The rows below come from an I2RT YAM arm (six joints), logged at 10 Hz.
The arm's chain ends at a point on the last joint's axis. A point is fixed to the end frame.
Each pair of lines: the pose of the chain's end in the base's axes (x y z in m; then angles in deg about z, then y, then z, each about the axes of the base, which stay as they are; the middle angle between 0 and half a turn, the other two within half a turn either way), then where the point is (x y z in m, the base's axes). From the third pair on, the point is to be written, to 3 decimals.
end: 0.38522, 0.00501, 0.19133, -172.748, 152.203, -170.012
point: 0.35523 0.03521 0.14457
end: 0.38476, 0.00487, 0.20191, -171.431, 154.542, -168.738
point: 0.35671 0.03489 0.15385
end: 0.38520, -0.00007, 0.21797, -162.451, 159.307, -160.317
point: 0.362 0.028 0.166
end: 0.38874, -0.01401, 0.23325, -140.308, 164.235, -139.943
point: 0.373 0.011 0.177
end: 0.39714, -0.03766, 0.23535, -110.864, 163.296, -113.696
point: 0.388 -0.018 0.176
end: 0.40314, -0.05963, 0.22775, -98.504, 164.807, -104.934
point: 0.399 -0.039 0.168
